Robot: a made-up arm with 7 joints.
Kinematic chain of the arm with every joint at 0, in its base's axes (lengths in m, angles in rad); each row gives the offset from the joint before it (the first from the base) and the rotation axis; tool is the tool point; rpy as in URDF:
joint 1: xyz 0 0 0.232 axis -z
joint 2: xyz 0 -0.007 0.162 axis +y
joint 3: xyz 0 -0.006 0.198 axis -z
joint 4: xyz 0 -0.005 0.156 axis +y
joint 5: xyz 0 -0.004 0.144 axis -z
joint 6: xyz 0 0 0.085 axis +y
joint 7: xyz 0 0 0.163 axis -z
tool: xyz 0 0 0 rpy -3.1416 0 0
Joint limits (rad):
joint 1: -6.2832..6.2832
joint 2: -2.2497..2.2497
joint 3: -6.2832..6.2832
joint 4: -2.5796..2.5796
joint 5: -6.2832..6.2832
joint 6: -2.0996..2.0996
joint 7: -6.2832..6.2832
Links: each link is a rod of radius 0.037 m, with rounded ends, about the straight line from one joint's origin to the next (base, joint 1, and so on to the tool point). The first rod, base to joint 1, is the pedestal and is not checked.
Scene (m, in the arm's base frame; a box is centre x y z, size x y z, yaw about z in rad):
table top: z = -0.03
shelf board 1: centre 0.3 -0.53 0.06 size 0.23 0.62 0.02 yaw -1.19
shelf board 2: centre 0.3 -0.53 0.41 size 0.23 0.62 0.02 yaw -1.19
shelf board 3: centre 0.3 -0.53 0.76 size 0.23 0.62 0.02 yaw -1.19
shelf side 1: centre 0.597 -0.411 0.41 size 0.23 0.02 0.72 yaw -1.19
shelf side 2: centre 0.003 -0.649 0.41 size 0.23 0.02 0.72 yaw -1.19
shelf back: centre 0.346 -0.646 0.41 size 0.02 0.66 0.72 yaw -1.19
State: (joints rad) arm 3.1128 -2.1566 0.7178 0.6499 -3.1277 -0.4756 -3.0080
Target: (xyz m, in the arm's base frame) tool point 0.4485 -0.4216 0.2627
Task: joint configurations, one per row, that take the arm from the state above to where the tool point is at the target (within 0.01 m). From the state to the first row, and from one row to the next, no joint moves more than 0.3 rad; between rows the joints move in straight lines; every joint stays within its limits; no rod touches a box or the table.
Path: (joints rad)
1: 3.3585 -2.1752 0.7774 0.7134 -3.0950 -0.7075 -3.0080
2: 3.6043 -2.1938 0.8370 0.7768 -3.0624 -0.9393 -3.0080
3: 3.8500 -2.2125 0.8967 0.8403 -3.0297 -1.1712 -3.0080
4: 4.0957 -2.2311 0.9563 0.9037 -2.9970 -1.4031 -3.0080
5: 4.3414 -2.2497 1.0159 0.9672 -2.9644 -1.6349 -3.0080
6: 4.2586 -2.2497 0.8090 0.8554 -3.0683 -1.3767 -3.0080
7: 4.1757 -2.2497 0.6021 0.7436 -3.1721 -1.1184 -3.0080
8: 4.0928 -2.2497 0.3952 0.6319 -3.2760 -0.8602 -3.0080

